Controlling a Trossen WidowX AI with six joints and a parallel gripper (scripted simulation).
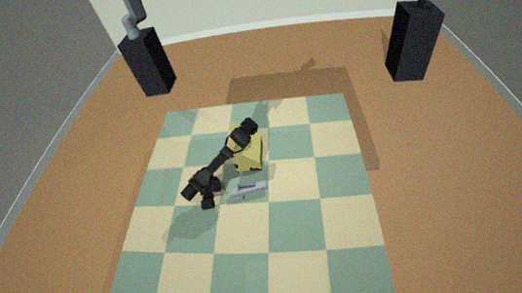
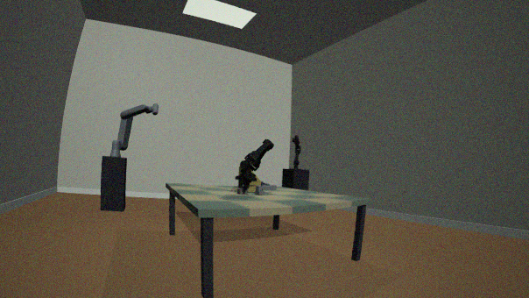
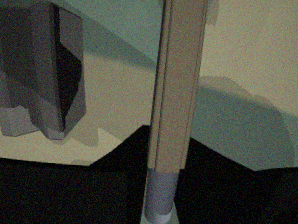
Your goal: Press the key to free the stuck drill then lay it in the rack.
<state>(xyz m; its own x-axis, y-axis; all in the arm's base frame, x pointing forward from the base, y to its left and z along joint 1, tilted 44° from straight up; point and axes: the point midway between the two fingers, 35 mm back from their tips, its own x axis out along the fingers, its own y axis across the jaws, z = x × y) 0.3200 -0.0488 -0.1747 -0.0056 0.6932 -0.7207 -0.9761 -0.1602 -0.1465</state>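
The drill lies 4 cm to the left of my gripper tip, 4 cm above it and 1 cm behind it. The rest, counted from my gripper tip: dark round housing: 19 cm to the left, 4 cm behind, 1 cm above.
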